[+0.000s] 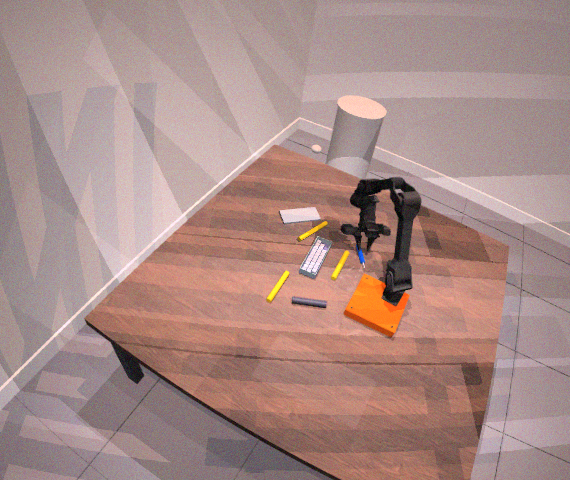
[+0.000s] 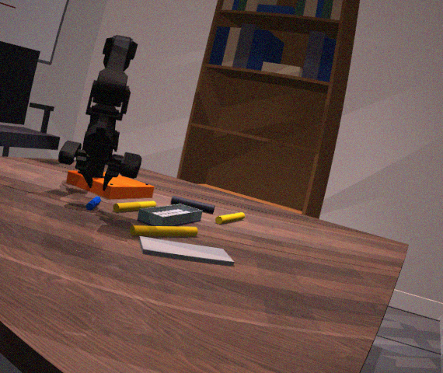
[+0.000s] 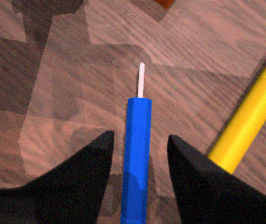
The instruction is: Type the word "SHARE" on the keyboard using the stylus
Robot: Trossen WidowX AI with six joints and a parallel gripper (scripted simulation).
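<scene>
My gripper tip is 1 cm past the blue stylus, 1 cm to the right of it and 3 cm above it. The rest, counted from my gripper tip: dark cylinder 5 cm ahead, 31 cm to the left, 3 cm below; then yellow cylinder 22 cm ahead, 3 cm below; then thin grey tip 3 cm behind, 4 cm to the left, 3 cm below.
</scene>
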